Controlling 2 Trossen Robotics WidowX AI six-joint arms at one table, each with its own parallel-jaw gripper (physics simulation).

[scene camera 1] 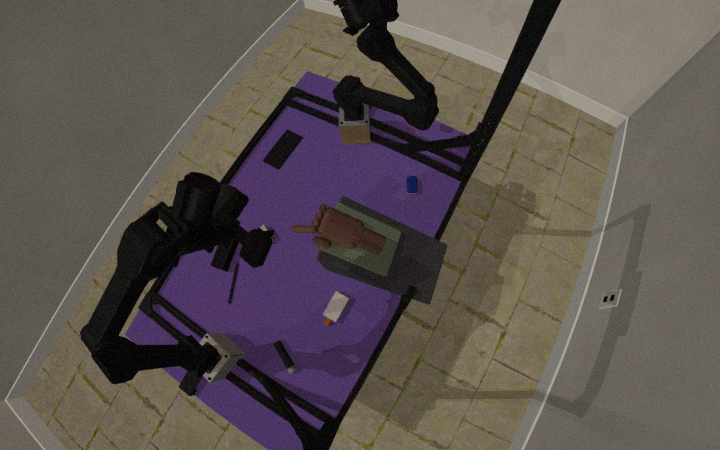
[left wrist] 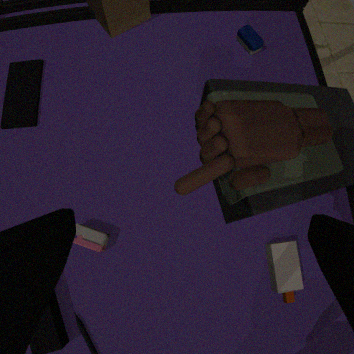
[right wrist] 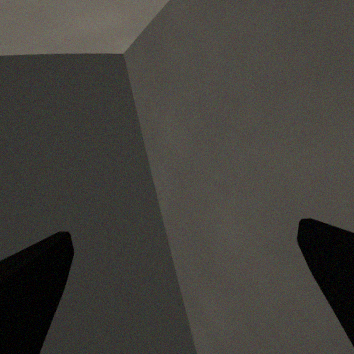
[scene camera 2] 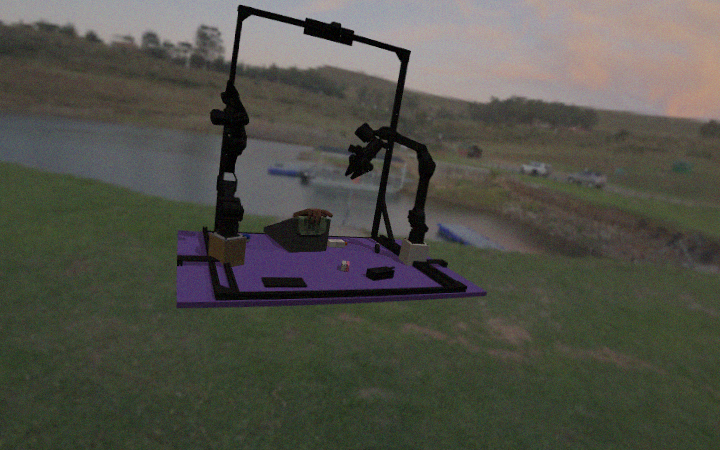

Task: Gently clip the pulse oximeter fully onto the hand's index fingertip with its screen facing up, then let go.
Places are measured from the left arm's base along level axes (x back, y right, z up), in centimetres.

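Where they show: left gripper, fingertip midpoint: (scene camera 1: 257,220) (left wrist: 194,223) (scene camera 2: 348,177); right gripper, fingertip midpoint: (right wrist: 186,236) (scene camera 2: 232,87); left arm's base, origin of the base link: (scene camera 1: 208,357) (scene camera 2: 416,241); right arm's base, origin of the base link: (scene camera 1: 354,112) (scene camera 2: 228,234).
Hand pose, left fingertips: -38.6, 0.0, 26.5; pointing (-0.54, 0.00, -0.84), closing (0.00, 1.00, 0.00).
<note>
Each offset is from my left fingertips to the top centre of the thing, as dx, dy, dz.
The pulse oximeter {+0.6, -14.0, -33.8} (scene camera 1: 264,228) (scene camera 2: 345,265) (left wrist: 91,237), small, white and pinkish-red, lies on the purple table, partly hidden by a finger in the left wrist view. The brown hand (scene camera 1: 339,228) (scene camera 2: 313,213) (left wrist: 260,127) rests on a padded grey wedge, its index finger (scene camera 1: 303,228) (left wrist: 202,175) pointing out past the edge, bare. My left gripper (scene camera 2: 352,173) (left wrist: 194,223) is open and empty, pointing down high above the table; the oximeter shows beside one fingertip in its wrist view. My right gripper (right wrist: 186,236) is open and empty, far from the table objects, facing the walls.
A white box with an orange end {+5.7, +18.7, -34.2} (scene camera 1: 336,306) (left wrist: 286,266), a blue block {-40.5, +14.8, -33.7} (scene camera 1: 412,184) (left wrist: 250,38), a black slab {-27.0, -31.2, -36.2} (scene camera 1: 283,149) (scene camera 2: 284,282) (left wrist: 22,94), a black box {+13.7, -21.1, -33.5} (scene camera 2: 380,273), a thin black stick {+19.1, -12.7, -36.1} (scene camera 1: 233,282) and a dark cylinder {+25.9, +15.5, -34.2} (scene camera 1: 284,355) lie around.
</note>
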